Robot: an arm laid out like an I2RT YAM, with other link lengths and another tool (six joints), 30 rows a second.
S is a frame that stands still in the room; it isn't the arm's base.
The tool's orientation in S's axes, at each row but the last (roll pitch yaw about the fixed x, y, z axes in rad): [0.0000, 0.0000, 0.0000]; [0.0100, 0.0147, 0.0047]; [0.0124, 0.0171, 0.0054]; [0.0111, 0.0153, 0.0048]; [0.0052, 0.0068, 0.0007]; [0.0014, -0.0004, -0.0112]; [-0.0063, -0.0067, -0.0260]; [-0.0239, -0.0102, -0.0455]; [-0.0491, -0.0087, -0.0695]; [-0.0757, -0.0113, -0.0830]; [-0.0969, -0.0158, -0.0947]
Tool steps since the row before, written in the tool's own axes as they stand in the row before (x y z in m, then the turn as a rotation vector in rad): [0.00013, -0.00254, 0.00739, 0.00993, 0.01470, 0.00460]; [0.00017, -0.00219, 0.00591, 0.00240, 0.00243, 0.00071]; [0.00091, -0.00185, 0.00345, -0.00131, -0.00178, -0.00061]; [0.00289, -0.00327, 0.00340, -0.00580, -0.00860, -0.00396]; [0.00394, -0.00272, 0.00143, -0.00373, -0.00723, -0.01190]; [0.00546, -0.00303, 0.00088, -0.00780, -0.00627, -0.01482]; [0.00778, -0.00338, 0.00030, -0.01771, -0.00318, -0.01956]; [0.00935, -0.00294, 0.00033, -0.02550, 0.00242, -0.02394]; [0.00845, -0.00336, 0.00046, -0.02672, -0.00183, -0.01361]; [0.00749, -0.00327, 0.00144, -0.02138, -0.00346, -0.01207]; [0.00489, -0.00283, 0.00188, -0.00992, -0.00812, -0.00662]
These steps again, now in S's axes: [0.00013, -0.00254, 0.00739, 0.00993, 0.01470, 0.00460]; [0.00027, -0.00225, 0.00588, 0.00240, 0.00243, 0.00070]; [0.00098, -0.00189, 0.00341, -0.00131, -0.00178, -0.00061]; [0.00296, -0.00329, 0.00332, -0.00582, -0.00858, -0.00397]; [0.00395, -0.00272, 0.00139, -0.00381, -0.00717, -0.01191]; [0.00543, -0.00309, 0.00088, -0.00786, -0.00616, -0.01483]; [0.00769, -0.00358, 0.00037, -0.01766, -0.00285, -0.01966]; [0.00920, -0.00335, 0.00050, -0.02514, 0.00299, -0.02425]; [0.00819, -0.00391, 0.00070, -0.02671, -0.00064, -0.01374]; [0.00718, -0.00376, 0.00177, -0.02153, -0.00259, -0.01201]; [0.00458, -0.00308, 0.00222, -0.01061, -0.00775, -0.00596]
